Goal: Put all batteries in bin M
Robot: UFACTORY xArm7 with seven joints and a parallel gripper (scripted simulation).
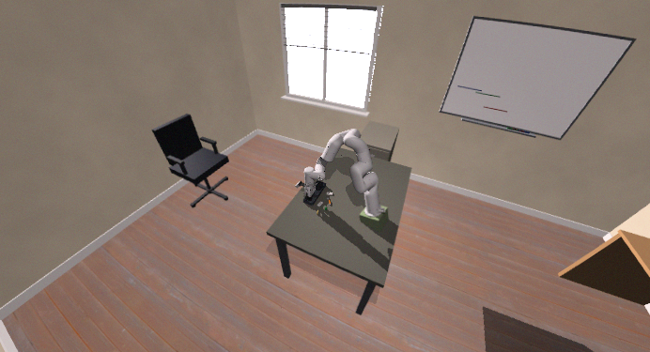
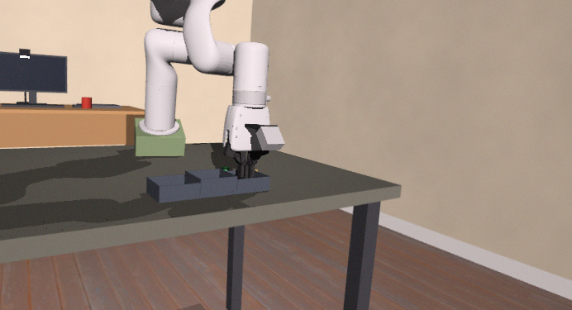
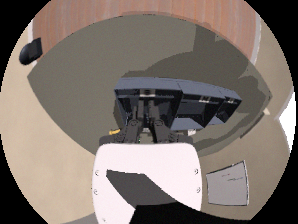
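Now: the orange battery 150 mm behind my hand, 60 mm to the right of it and 30 mm below it. Round my hand: yellowish thing: 120 mm behind, 80 mm to the left, 30 mm below; then dark ring: 110 mm behind, 90 mm to the right, 30 mm below; then three joined dark bins: 10 mm ahead, 90 mm to the right, 20 mm below.
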